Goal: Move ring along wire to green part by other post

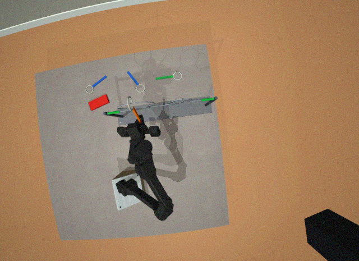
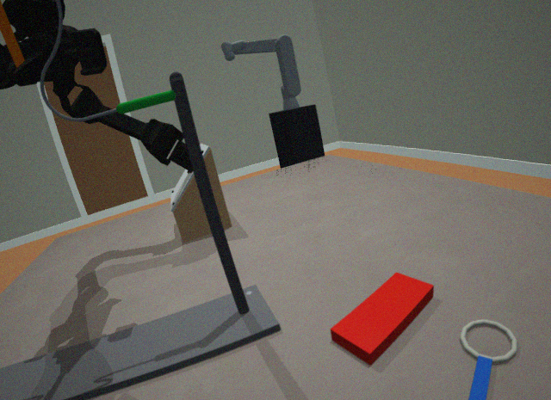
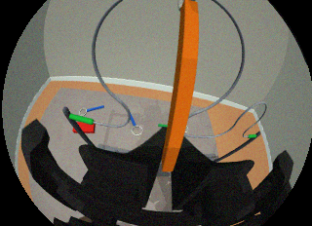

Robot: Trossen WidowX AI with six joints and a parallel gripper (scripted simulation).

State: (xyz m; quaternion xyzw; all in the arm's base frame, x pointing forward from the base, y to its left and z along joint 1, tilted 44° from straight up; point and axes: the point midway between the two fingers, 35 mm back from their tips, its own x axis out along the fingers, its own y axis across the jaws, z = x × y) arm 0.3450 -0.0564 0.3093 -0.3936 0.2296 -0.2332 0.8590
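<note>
Right now the ring with orange handle is 90 mm above my gripper tip, 20 mm ahead of it and 10 mm to the left of it. From my gripper tip the other things lie so: green-handled ring (390 mm below, 240 mm ahead, 200 mm to the right); red block (390 mm below, 330 mm to the left, 200 mm ahead).
</note>
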